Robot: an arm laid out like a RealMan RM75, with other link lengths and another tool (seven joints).
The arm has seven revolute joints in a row. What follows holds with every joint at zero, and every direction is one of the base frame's. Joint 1 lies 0.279 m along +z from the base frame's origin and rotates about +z. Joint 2 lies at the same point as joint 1 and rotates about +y. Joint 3 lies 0.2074 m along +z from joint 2 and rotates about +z. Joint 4 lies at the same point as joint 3 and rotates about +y. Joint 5 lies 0.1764 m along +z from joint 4 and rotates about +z. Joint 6 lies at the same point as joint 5 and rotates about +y. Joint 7 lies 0.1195 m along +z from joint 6 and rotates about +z. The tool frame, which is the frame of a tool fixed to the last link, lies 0.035 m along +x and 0.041 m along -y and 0.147 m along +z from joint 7; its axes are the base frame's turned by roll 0, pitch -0.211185 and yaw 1.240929 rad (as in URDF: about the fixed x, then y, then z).
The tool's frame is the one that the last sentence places.
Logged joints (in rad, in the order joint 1, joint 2, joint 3, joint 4, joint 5, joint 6, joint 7), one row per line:
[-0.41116 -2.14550 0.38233 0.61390 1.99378 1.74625 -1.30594]
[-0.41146 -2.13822 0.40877 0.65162 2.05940 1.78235 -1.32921]
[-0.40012 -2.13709 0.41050 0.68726 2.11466 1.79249 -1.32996]
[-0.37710 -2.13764 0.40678 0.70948 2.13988 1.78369 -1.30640]
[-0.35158 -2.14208 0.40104 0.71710 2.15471 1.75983 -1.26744]
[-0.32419 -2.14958 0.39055 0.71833 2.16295 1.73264 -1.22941]
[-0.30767 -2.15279 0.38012 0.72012 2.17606 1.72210 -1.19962]
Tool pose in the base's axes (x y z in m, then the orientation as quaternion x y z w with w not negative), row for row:
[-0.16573 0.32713 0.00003 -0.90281 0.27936 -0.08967 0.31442]
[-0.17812 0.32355 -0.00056 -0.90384 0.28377 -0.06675 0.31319]
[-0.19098 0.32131 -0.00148 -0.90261 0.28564 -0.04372 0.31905]
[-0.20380 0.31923 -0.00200 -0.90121 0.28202 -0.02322 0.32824]
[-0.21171 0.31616 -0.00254 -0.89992 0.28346 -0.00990 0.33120]
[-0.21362 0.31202 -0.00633 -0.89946 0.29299 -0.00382 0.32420]
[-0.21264 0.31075 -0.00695 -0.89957 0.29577 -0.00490 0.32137]
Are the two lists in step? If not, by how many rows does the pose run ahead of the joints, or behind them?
The pose runs 2 rows ahead of the joints: the pose in row i belongs to the joints in row i + 2.
